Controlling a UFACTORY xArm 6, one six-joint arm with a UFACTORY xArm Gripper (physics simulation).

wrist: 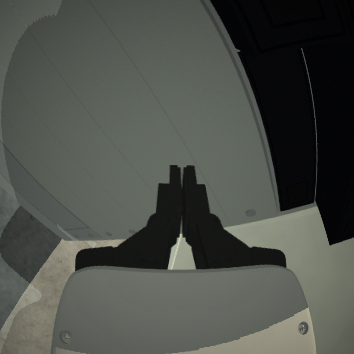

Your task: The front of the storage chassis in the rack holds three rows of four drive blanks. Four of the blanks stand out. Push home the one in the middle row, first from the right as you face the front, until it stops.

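Frame: origin at the arm's base, x up, y ahead, z left, level; metres.
Seen in the pictures: gripper, fingertip midpoint: (180, 180).
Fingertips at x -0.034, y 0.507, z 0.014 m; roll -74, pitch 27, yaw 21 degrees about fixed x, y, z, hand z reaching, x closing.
Pixels of each thing's top centre, then the offset from my fingertips to it. "pt": a spot on its surface instead. Level surfaces: height alone.
- black unit, surface spot: (291, 125) pt dy -0.016, dx +0.078, dz +0.022 m
- grey panelled face, surface spot: (115, 115) pt dy -0.014, dx -0.012, dz +0.060 m
- Mottled beige floor, surface height: dx -0.328 m
My gripper (180, 180) is shut and empty in the wrist view, its two black fingertips close together. It shows in front of a broad grey panelled face with thin slanting seams; I cannot tell whether the tips touch it. A black unit (291, 125) stands along the right side, past the curved edge of the grey face. Faint rectangular outlines and one thin pale line show on it. It is too dark to tell whether this is the chassis front. No single drive blank can be made out, nor which ones stand out.
The grey panelled face (115, 115) fills the upper left and middle, with a large shadow over it. Small round marks lie along its lower edge. A pale green-grey surface (280, 240) is at lower right. Mottled beige floor (45, 290) and darker grey floor show at lower left.
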